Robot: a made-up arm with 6 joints. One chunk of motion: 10 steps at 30 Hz.
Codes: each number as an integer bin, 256 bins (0 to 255) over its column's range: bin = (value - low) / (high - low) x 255, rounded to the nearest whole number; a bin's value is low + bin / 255 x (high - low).
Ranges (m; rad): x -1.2..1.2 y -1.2..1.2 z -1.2..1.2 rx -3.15..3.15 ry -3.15..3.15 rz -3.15..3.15
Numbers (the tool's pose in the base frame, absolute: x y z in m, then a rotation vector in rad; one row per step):
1: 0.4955 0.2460 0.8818 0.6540 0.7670 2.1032
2: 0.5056 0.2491 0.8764 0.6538 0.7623 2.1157
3: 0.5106 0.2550 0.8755 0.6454 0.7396 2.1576
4: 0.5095 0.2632 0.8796 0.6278 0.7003 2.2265
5: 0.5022 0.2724 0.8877 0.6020 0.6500 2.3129
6: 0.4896 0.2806 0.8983 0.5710 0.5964 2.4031
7: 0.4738 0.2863 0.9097 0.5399 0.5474 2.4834
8: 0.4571 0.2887 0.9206 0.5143 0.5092 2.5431
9: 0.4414 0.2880 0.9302 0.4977 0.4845 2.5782
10: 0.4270 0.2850 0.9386 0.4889 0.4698 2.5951
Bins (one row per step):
1: 180 154 221 154 159 213
2: 181 154 221 154 158 213
3: 182 155 221 154 157 215
4: 182 155 221 153 156 218
5: 181 156 222 152 154 221
6: 180 157 223 151 152 225
7: 178 158 224 149 150 228
8: 176 158 225 148 148 230
9: 174 158 226 148 147 232
10: 173 158 227 147 147 233

